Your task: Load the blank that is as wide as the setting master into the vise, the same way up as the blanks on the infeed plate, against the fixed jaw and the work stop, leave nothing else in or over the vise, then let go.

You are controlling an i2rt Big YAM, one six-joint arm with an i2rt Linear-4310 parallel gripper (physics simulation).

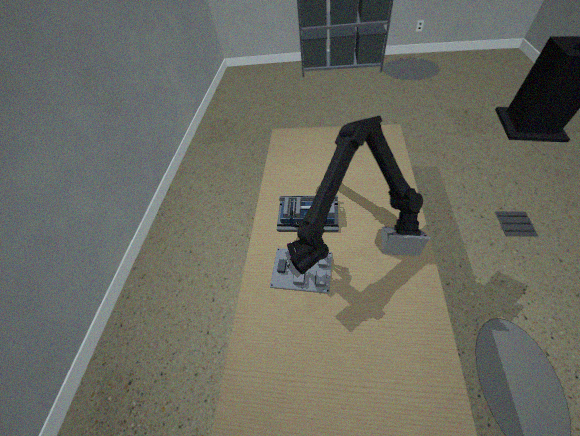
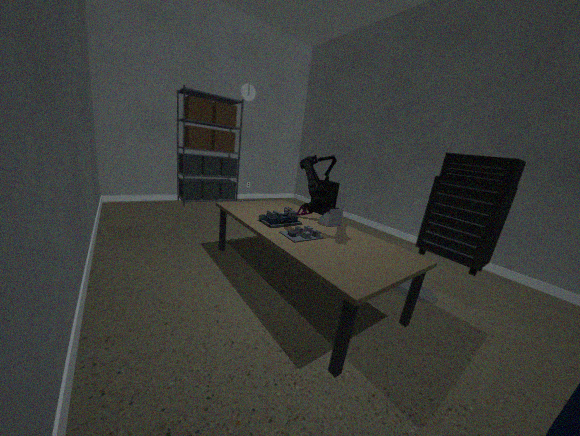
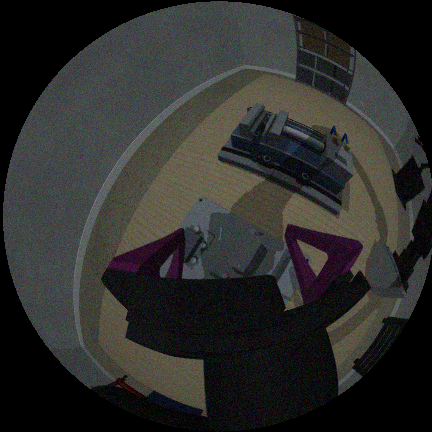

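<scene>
The blue and grey vise (image 1: 327, 219) (image 2: 278, 218) (image 3: 287, 156) stands on the table; its two upright jaws stand apart at its left end. The light grey infeed plate (image 1: 276, 283) (image 3: 201, 211) lies in front of it, bearing several grey blocks. A darker block (image 1: 282, 265) (image 3: 193, 248) sits at its left; other blocks (image 1: 299, 279) (image 3: 255, 260) stand further right. I cannot tell which block matches the setting master in width, nor pick out the master. My gripper (image 3: 237, 232) is open and empty, above the plate, its magenta fingers spread; its shadow covers part of the plate.
The arm's grey base (image 1: 404, 243) (image 3: 384, 272) stands on the right side of the table (image 1: 345, 370) (image 2: 380, 265). Small blue and yellow parts (image 3: 345, 141) stand at the vise's right end. A shelf rack stands beyond the table.
</scene>
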